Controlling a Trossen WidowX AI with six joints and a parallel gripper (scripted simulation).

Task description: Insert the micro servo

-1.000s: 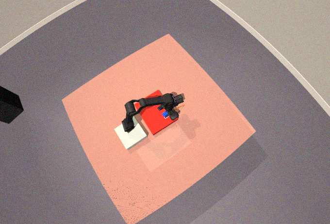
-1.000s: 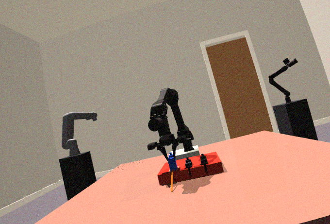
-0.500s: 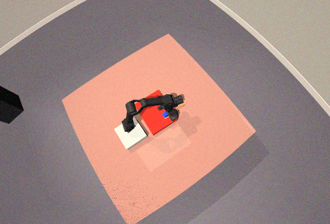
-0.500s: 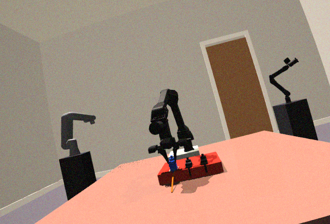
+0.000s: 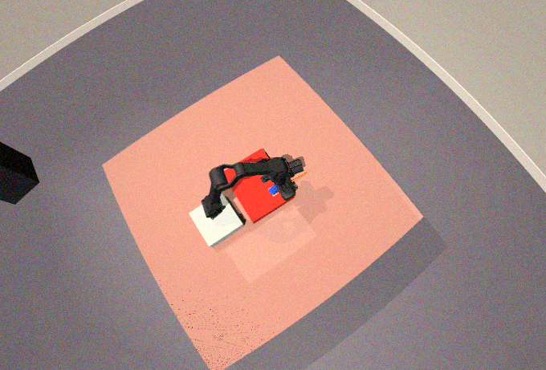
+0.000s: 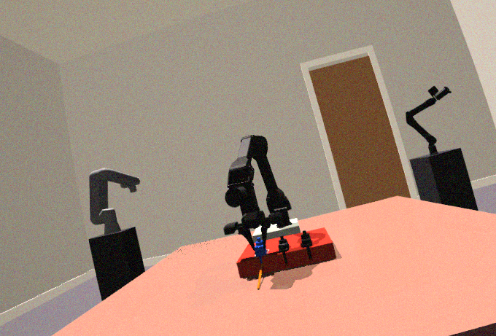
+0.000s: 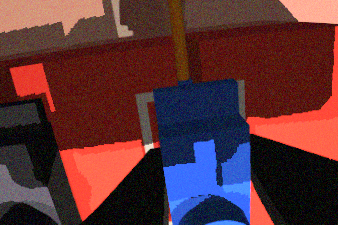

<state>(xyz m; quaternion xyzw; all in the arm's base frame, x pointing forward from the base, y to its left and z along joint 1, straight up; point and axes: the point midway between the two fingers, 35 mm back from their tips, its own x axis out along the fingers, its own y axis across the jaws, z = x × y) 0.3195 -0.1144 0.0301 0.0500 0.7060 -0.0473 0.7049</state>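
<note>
The red deck is 11 cm behind my gripper tip, 9 cm to the left of it and 4 cm below it.
</note>
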